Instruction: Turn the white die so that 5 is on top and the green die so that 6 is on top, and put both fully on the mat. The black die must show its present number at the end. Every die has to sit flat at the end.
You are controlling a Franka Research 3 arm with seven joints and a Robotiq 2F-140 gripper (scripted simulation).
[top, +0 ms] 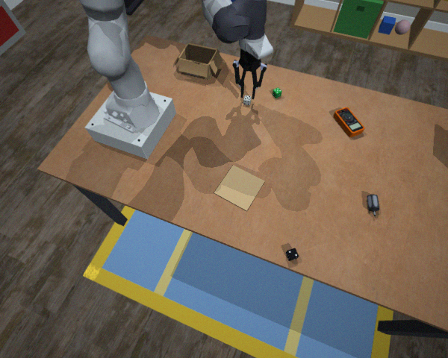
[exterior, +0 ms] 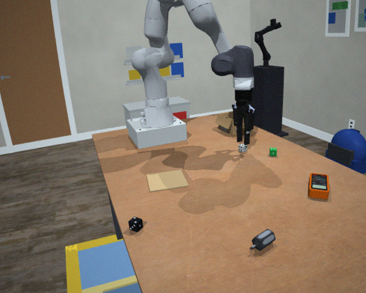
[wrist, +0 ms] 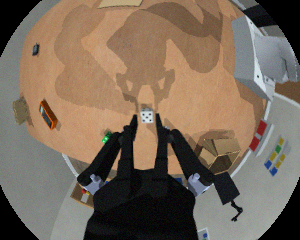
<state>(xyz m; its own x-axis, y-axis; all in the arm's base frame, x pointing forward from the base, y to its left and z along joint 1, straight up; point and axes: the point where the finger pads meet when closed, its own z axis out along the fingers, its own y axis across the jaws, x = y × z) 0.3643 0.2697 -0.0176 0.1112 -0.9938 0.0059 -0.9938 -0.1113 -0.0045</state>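
Right now my hand is 6 cm above the white die. From my hand the other things lie so: tan mat (41 cm to the right, 10 cm ahead, 7 cm below); green die (11 cm ahead, 8 cm to the left, 6 cm below); cardboard box (28 cm behind, 14 cm to the left, 3 cm below).
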